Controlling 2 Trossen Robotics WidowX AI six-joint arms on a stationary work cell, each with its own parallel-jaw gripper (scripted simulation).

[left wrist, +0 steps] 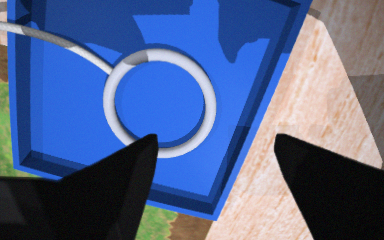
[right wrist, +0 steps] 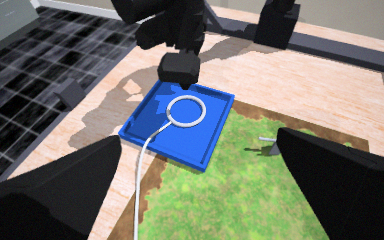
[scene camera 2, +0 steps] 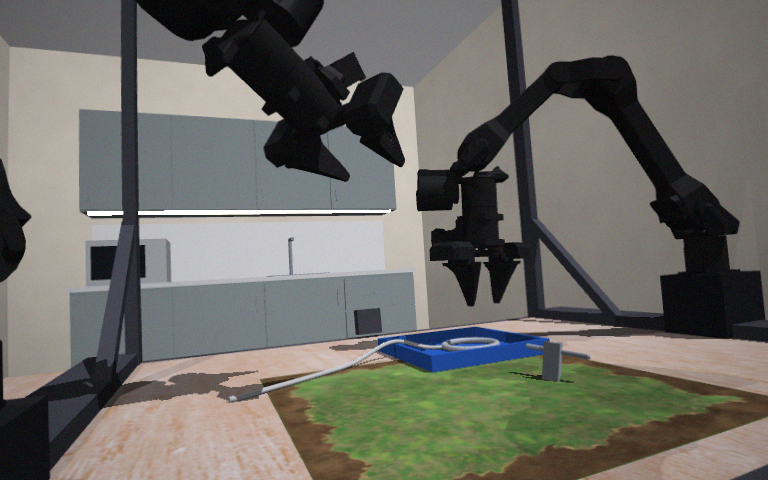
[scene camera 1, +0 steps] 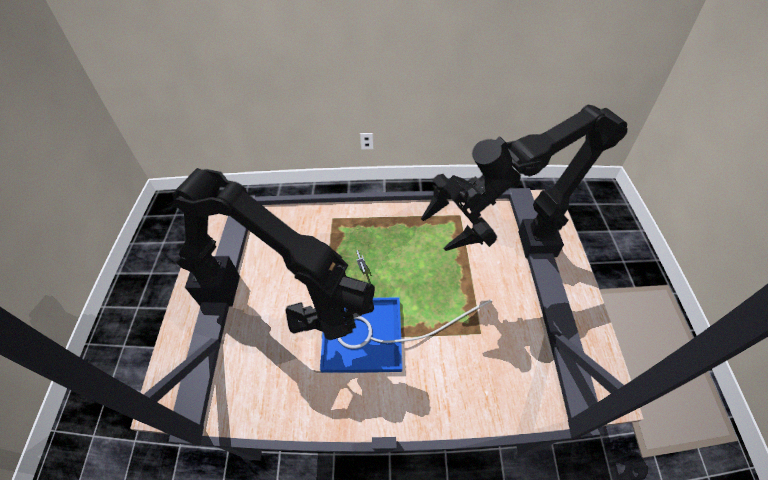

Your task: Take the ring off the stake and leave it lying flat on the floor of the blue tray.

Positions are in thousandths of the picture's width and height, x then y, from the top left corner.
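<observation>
My right gripper: out of frame in the left wrist view; visible in the right wrist view (520,577), scene camera 2 (488,357), scene camera 1 (563,489). My left gripper: visible in the left wrist view (564,590), the right wrist view (488,327), scene camera 2 (631,634), scene camera 1 (437,680).
</observation>
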